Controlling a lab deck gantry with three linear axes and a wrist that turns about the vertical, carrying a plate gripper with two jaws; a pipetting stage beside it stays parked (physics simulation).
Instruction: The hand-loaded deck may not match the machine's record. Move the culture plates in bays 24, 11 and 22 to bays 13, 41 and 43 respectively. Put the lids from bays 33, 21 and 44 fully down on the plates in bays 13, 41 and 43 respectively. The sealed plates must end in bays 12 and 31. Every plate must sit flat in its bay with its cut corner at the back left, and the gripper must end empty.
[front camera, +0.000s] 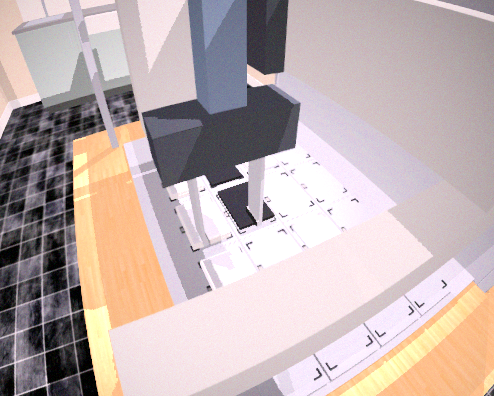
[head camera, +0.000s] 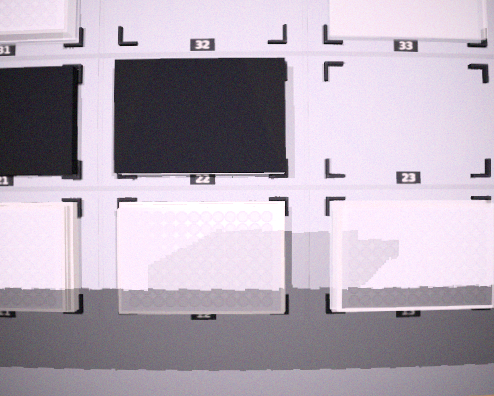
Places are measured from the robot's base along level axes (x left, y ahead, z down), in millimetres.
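Pixels of known places: gripper, fingertip midpoint: (front camera: 228, 227).
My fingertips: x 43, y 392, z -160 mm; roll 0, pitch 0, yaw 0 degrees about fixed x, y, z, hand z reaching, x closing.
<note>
For each thing: its top centre in the pictures, then the offset to it from my fingertips. "spot": a spot on its surface instead.
- black-topped piece at its top centre: (head camera: 199, 114) (front camera: 244, 202) dy -164, dx +107, dz +143 mm
- bay 12 at a spot on its surface: (head camera: 202, 255) spot: dy -162, dx +3, dz +146 mm
- bay 11 at a spot on its surface: (head camera: 30, 250) spot: dy -294, dx +6, dz +146 mm
- pale lid at a spot on its surface: (head camera: 407, 17) spot: dy -2, dx +187, dz +152 mm
My gripper (front camera: 231, 232) is open in the front view, with nothing between its jaws. They hang over the deck near bays 12 and 22. The head view does not show it. A black-topped piece (head camera: 200, 116) (front camera: 240, 207) is in bay 22; another (head camera: 35, 120) (front camera: 222, 178) is in bay 21. A pale plate (head camera: 415, 250) (front camera: 232, 267) is in bay 13. Pale plates are in bay 12 (head camera: 202, 255) and bay 11 (head camera: 30, 250). A pale lid (head camera: 407, 17) is in bay 33, and a pale plate (head camera: 32, 17) in bay 31. Cut corners are too faint to tell.
A broad pale beam (front camera: 280, 300) crosses the front of the deck and hides part of it. A dark block (front camera: 267, 37) hangs behind the blue gantry column (front camera: 220, 55). A grey upright post (front camera: 95, 75) stands at the left. Bays 23 and 32 show bare corner brackets.
</note>
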